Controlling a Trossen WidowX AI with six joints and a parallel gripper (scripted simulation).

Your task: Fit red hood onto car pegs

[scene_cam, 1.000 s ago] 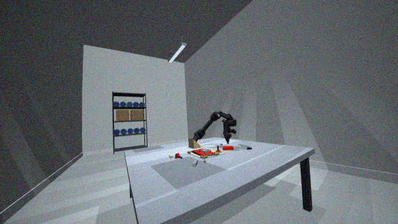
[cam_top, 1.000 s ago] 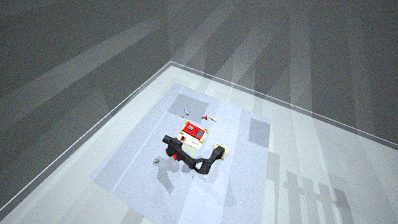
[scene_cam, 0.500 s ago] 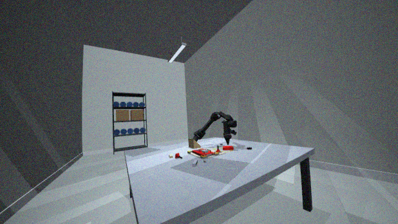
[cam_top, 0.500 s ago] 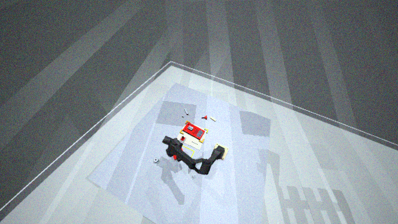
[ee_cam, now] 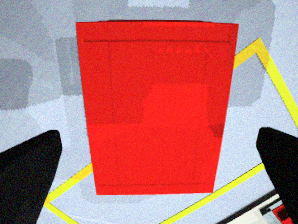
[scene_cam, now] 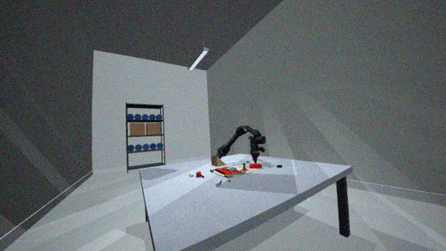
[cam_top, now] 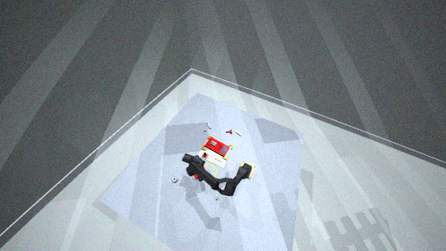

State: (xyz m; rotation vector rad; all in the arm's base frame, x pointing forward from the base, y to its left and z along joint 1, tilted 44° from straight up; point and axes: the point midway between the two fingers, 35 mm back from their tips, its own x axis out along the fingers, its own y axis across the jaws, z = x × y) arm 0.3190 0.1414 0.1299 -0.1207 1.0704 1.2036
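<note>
My gripper tip is 20 mm above the red hood. From my gripper tip the other things lie so: grey pin: 440 mm to the right, 170 mm ahead, 30 mm below; tan block: 510 mm to the right, 130 mm behind, 30 mm below.
</note>
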